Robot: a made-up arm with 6 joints.
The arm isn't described. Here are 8 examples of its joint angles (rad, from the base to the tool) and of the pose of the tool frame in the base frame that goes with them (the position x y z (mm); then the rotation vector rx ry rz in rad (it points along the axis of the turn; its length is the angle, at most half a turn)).
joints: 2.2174 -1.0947 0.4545 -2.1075 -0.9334 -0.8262
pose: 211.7 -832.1 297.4 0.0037 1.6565 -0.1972
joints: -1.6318 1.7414 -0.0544 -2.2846 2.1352 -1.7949
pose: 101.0 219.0 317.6 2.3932 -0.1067 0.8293
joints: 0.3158 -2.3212 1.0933 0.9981 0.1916 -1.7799
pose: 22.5 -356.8 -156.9 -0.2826 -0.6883 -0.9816
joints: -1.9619 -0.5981 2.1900 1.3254 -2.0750 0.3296
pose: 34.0 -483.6 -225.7 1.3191 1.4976 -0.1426
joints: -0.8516 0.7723 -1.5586 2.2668 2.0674 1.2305
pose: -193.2 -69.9 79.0 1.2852 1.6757 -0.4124
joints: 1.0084 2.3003 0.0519 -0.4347 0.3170 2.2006
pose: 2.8 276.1 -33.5 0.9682 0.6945 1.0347
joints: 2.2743 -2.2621 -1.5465 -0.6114 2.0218 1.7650
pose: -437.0 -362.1 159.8 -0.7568 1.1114 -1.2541
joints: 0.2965 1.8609 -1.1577 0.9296 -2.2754 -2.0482
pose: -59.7 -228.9 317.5 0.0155 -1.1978 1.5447
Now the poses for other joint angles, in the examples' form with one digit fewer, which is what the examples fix.
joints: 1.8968 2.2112 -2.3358 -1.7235 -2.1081 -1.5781
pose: -191 -380 384 -0.004 -1.445 2.574
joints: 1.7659 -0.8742 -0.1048 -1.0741 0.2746 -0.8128
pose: -114 -890 149 0.400 1.745 0.605
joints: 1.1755 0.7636 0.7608 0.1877 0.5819 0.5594
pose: -160 -642 483 -0.938 1.818 -0.544
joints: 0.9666 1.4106 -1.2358 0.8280 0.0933 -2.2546
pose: -23 -357 224 -0.363 1.614 1.923
